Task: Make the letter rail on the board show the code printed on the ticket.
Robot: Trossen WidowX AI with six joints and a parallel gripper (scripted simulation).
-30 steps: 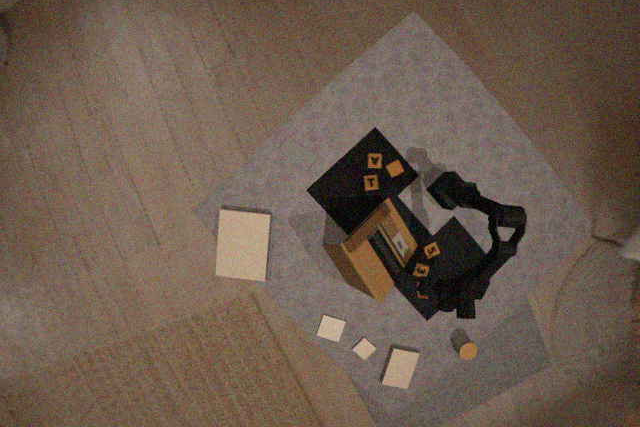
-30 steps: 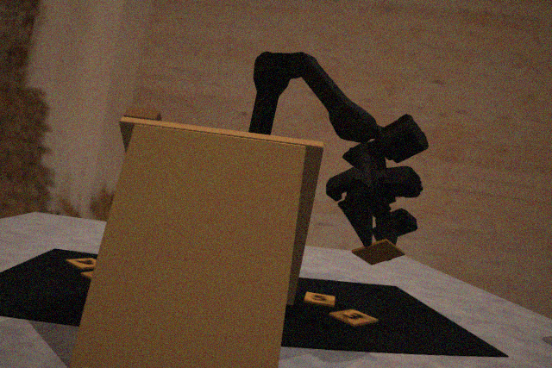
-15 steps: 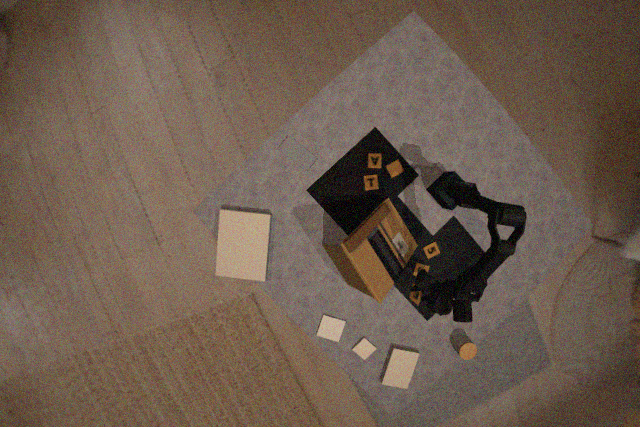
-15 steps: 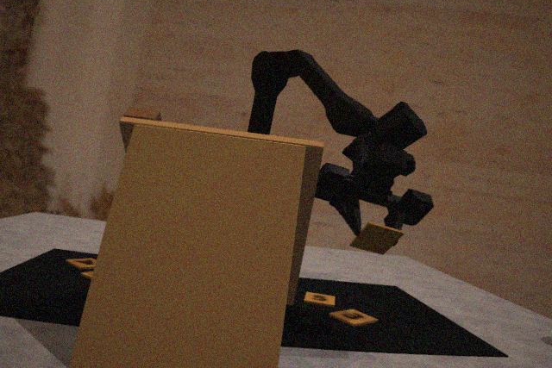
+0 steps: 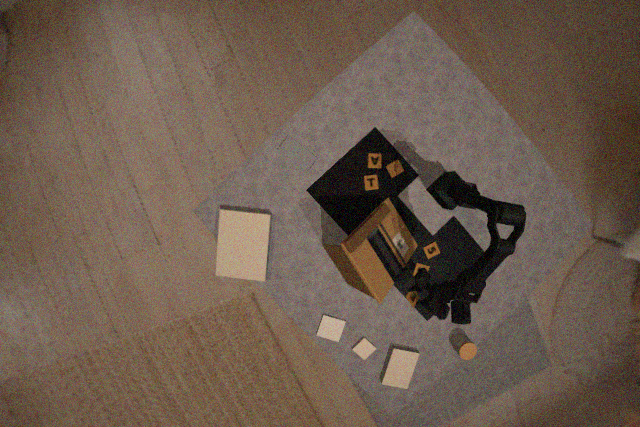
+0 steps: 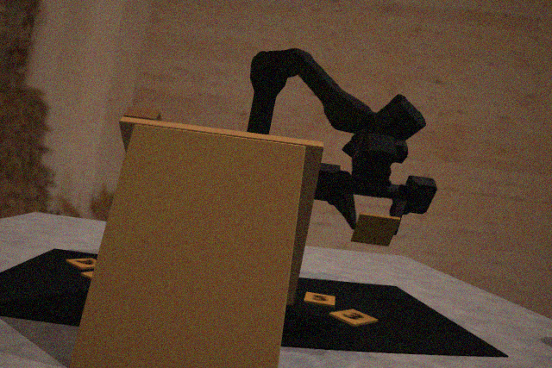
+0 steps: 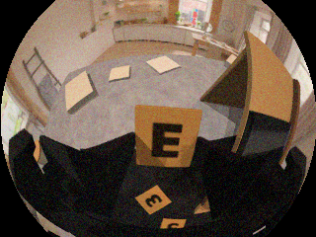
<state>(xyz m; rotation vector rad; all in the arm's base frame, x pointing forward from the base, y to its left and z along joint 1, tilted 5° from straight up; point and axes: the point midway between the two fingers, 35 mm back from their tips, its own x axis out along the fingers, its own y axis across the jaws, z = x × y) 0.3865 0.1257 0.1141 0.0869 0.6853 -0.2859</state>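
The tan letter tile e lies right at my gripper tip. From my gripper tip the other things lie so: black mat: 22 cm behind, 16 cm below, 14 cm to the right; then white ticket: 14 cm to the right, 12 cm behind, 8 cm below; then white box: 60 cm to the right, 30 cm ahead, 14 cm below.
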